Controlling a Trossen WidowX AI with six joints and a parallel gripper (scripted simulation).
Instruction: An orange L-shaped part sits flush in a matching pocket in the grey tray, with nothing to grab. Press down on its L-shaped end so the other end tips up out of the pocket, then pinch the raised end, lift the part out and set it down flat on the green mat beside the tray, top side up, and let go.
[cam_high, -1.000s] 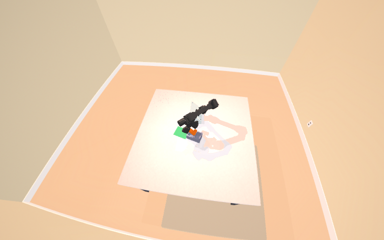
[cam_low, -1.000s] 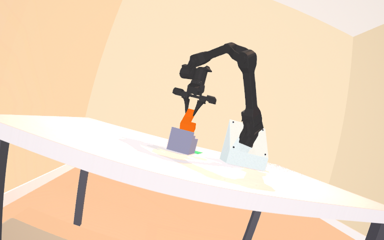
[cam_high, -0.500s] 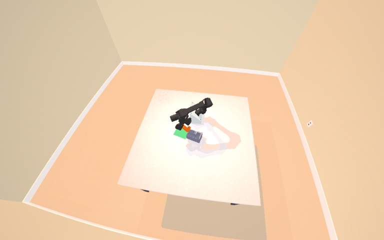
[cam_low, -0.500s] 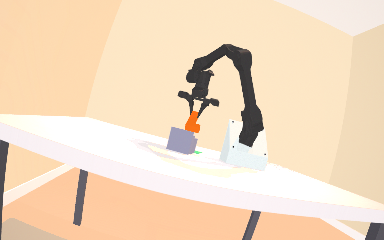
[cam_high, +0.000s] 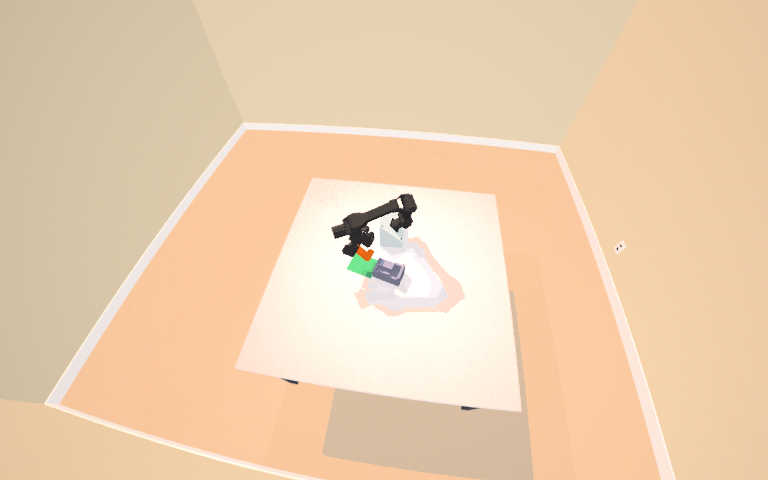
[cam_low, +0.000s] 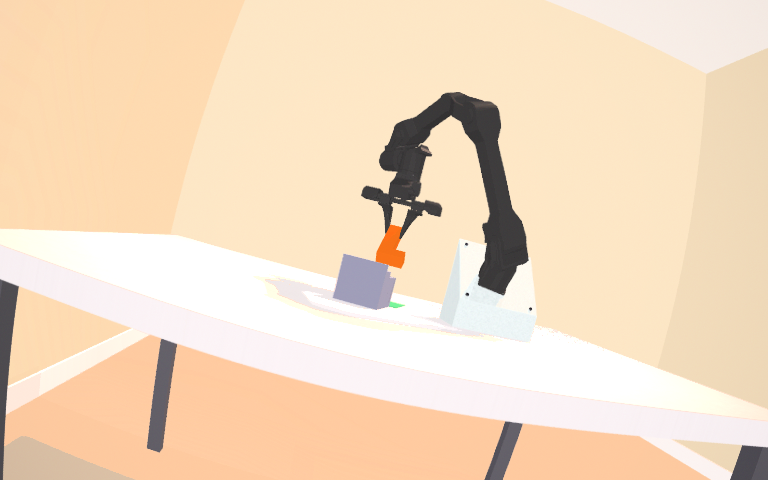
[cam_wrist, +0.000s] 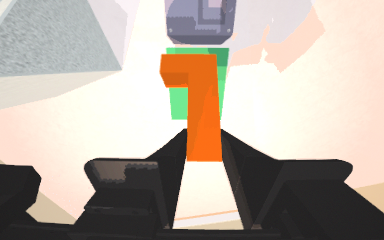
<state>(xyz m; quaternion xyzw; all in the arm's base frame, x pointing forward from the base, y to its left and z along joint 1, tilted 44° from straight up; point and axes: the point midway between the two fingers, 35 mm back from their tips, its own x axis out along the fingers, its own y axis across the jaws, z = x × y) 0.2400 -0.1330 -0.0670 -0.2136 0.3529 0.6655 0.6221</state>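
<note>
Right now the green mat is 17 cm below my gripper tip and 2 cm to the left of it. The rest, counted from my gripper tip: orange L-shaped part: 4 cm to the left, 3 cm below, 1 cm behind.
</note>
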